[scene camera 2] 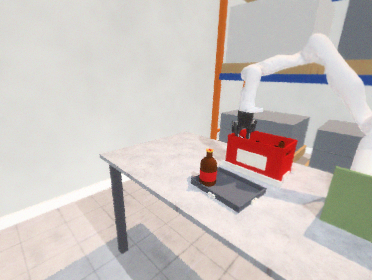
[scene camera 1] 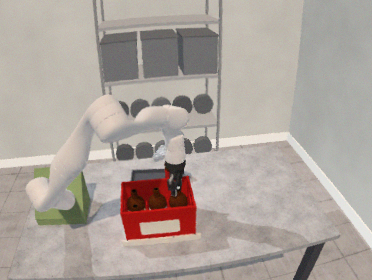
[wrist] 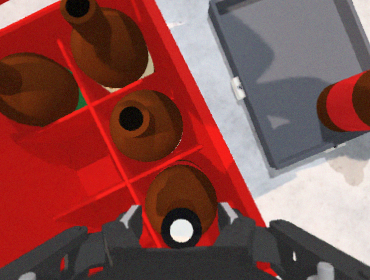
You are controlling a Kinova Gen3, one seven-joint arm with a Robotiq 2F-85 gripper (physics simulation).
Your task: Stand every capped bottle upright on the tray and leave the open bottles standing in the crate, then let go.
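Pixels of known places: gripper, between the fingertips: (scene camera 1: 176, 190) (wrist: 180, 216); arm's base, origin of its link: (scene camera 2: 361, 191) (scene camera 1: 65, 199).
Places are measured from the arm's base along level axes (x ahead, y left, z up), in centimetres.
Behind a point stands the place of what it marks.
My gripper (scene camera 1: 174, 191) @(x 47.8, y -9.2, z 4.9 cm) (scene camera 2: 241, 136) @(x 47.8, y -9.2, z 4.9 cm) (wrist: 180, 216) @(x 47.8, y -9.2, z 4.9 cm) is open and points down into the red crate (scene camera 1: 130, 225) @(x 27.6, y -21.0, z 1.1 cm) (scene camera 2: 275, 157) @(x 29.2, y -2.7, z 3.0 cm) (wrist: 227, 160) @(x 45.5, y -4.2, z 7.7 cm). Its fingers stand on either side of the neck of a brown bottle with a white cap (scene camera 1: 178, 201) @(x 47.7, y -12.3, z 1.7 cm) (wrist: 181, 192) @(x 46.7, y -8.4, z 2.8 cm), upright in an end compartment. Beside it stands an open bottle (scene camera 1: 157, 201) @(x 39.5, y -10.9, z 2.2 cm) (wrist: 155, 135) @(x 41.3, y -7.8, z 2.9 cm); another open bottle (wrist: 112, 50) @(x 32.8, y -7.2, z 2.7 cm) stands beyond. A further brown bottle (wrist: 37, 90) @(x 32.3, y -14.8, z 2.4 cm) shows at the wrist view's left, its mouth unclear. A brown bottle with a red label and yellow-red cap (scene camera 2: 208, 167) @(x 48.7, y 20.0, z -0.3 cm) stands upright on the grey tray (scene camera 2: 235, 187) @(x 39.2, y 12.4, z -9.3 cm) (wrist: 310, 40) @(x 39.8, y 18.2, z -9.3 cm).
The tray lies beside the crate's long side, with small white tabs on its rim. A green block (scene camera 1: 80, 200) @(x 6.9, y -1.1, z -0.5 cm) (scene camera 2: 350, 200) @(x 3.1, y 11.0, z 1.0 cm) stands by the arm's base. Shelving with grey boxes (scene camera 1: 159, 52) stands behind the table (scene camera 1: 280, 200) @(x 95.7, y -12.4, z -9.8 cm). The crate walls and dividers surround the capped bottle.
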